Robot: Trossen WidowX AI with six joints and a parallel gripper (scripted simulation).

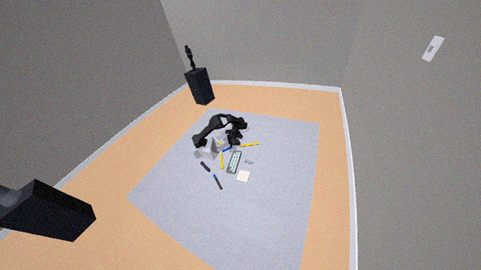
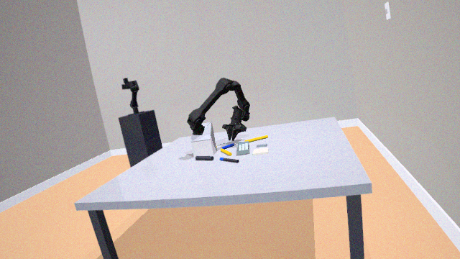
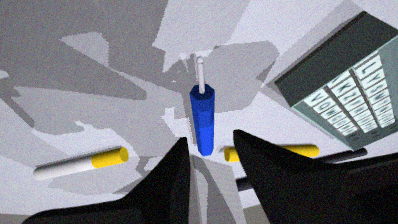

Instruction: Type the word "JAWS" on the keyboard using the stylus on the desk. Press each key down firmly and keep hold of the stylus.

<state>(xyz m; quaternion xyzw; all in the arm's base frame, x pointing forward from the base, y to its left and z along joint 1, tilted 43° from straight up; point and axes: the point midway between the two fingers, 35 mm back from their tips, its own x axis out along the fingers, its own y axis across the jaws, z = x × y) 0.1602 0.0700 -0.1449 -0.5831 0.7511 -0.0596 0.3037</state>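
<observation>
The stylus lies 30 mm below my gripper tip. From my gripper tip the other things lie so: grey block: 220 mm ahead, 60 mm to the right, 30 mm below; then grey stylus tip: 20 mm ahead, 30 mm to the left, 30 mm below; then white marker: 150 mm behind, 10 mm to the left, 30 mm below.
</observation>
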